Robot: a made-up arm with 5 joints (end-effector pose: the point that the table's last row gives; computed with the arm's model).
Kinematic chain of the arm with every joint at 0, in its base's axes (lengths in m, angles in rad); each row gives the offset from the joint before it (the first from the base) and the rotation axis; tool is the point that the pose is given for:
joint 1: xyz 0 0 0.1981 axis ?
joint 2: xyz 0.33 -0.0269 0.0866 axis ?
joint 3: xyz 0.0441 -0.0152 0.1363 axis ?
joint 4: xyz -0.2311 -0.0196 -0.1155 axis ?
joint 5: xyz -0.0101 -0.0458 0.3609 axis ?
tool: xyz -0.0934 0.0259 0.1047
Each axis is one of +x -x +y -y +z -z.
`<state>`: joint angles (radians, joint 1 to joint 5).
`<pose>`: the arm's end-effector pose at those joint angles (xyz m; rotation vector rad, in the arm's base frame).
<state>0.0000 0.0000 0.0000 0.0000 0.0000</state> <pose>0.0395 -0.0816 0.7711 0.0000 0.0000 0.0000</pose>
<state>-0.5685 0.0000 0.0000 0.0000 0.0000</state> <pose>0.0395 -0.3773 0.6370 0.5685 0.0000 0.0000</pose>
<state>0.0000 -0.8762 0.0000 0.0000 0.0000</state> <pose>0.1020 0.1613 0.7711 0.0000 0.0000 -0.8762</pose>
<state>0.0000 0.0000 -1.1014 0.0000 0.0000</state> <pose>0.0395 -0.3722 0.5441 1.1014 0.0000 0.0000</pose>
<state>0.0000 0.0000 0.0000 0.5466 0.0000</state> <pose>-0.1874 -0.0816 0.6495 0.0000 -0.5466 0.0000</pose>
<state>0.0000 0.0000 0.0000 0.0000 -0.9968</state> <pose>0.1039 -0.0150 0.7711 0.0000 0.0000 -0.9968</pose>
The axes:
joint 1: -x
joint 2: +z
joint 3: -x
joint 4: -y
joint 5: +z

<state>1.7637 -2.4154 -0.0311 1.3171 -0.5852</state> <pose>0.8171 0.0713 -0.2364 0.8833 2.2205 0.5374</pose>
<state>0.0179 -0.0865 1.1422 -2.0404 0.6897</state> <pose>0.5780 -0.3209 0.4231 0.0107 1.8121 -0.7457</pose>
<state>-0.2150 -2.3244 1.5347 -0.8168 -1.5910</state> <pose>0.3458 -0.3043 0.3387 1.3447 -1.3529 1.1173</pose>
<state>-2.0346 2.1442 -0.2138 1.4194 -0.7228</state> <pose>0.6669 0.1561 -0.3848 -2.3869 1.0399 -0.6151</pose>
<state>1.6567 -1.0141 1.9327 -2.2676 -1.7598</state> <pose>0.0404 0.3899 0.5485 -0.3412 0.0765 1.0809</pose>
